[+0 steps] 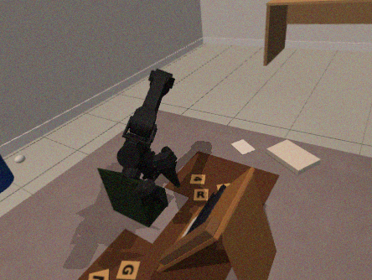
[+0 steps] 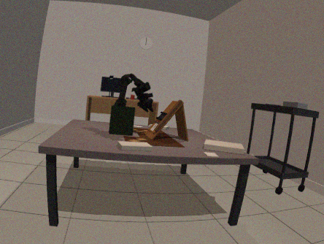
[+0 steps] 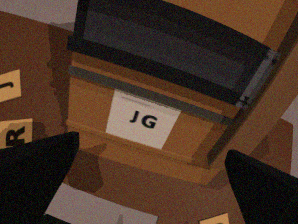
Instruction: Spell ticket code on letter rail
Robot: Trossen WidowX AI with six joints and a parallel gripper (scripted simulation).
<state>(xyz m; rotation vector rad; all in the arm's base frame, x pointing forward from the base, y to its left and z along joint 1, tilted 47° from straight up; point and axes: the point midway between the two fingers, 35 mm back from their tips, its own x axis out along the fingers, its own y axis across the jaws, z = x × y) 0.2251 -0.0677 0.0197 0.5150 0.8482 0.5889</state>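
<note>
Now: the tan letter tile 60 mm behind my gripper tip, 180 mm to the right of it and 180 mm below it. Also, from my gripper tip: white ticket (50 mm ahead, 10 mm to the left, 110 mm below); then brown mat (40 mm behind, 40 mm to the left, 190 mm below).
</note>
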